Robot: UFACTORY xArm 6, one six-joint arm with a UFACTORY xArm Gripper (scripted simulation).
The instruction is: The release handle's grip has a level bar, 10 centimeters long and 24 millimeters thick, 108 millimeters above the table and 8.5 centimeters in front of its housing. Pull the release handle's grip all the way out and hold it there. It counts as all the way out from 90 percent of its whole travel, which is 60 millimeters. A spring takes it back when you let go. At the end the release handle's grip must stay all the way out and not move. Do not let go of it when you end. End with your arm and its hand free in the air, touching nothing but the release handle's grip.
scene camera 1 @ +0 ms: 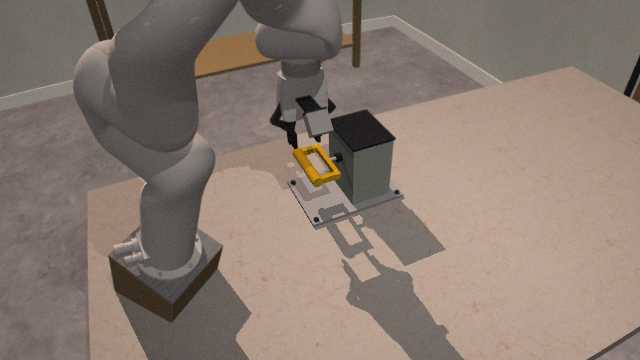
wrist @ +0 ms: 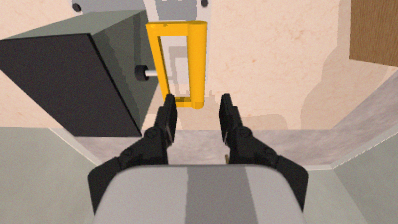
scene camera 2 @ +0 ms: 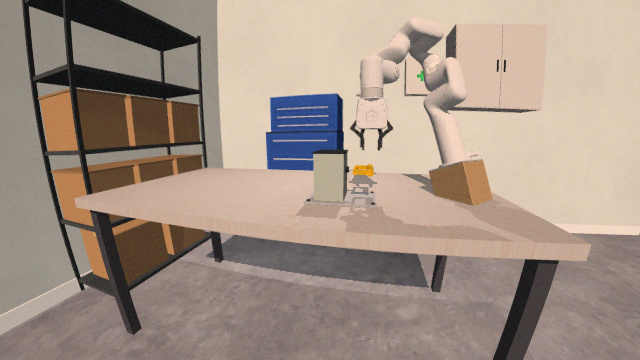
Scene:
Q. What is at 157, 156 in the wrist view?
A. The gripper.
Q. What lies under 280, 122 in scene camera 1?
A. The gripper.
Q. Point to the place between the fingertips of the gripper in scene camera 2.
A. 370, 150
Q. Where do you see a grey baseplate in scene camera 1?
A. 326, 203

